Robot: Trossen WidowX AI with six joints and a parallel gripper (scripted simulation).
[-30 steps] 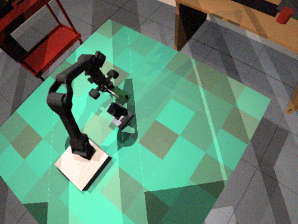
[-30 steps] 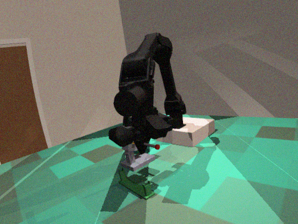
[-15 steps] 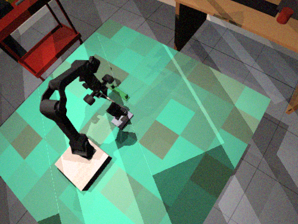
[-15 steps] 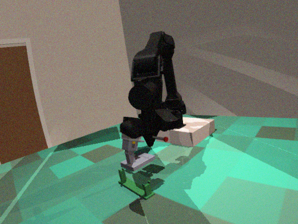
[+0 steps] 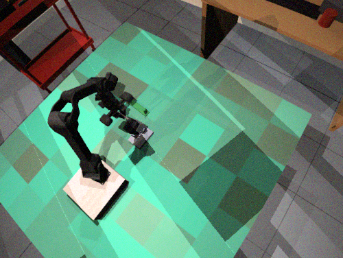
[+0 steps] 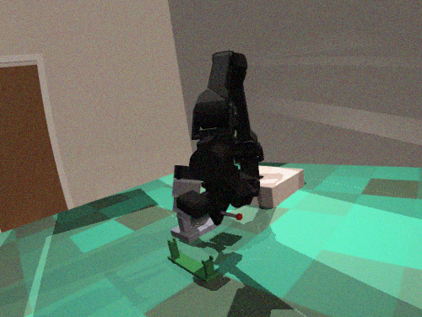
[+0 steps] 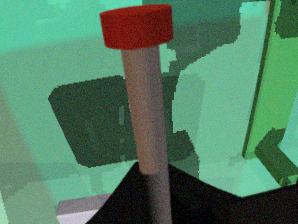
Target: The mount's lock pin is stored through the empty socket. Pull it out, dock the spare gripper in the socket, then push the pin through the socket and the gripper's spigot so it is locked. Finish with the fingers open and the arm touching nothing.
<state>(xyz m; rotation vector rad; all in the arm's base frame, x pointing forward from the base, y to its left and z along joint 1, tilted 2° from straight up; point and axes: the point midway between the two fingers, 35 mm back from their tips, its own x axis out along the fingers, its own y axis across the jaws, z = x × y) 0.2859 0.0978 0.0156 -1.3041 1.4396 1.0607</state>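
Now: gripper tip 20 mm past the grey mount and 110 mm to the left of it. From my gripper tip the other things lie so: spare gripper: 30 mm behind, 110 mm to the right, 70 mm above; then green pin rest: 100 mm ahead, 10 mm to the left, 30 mm below.
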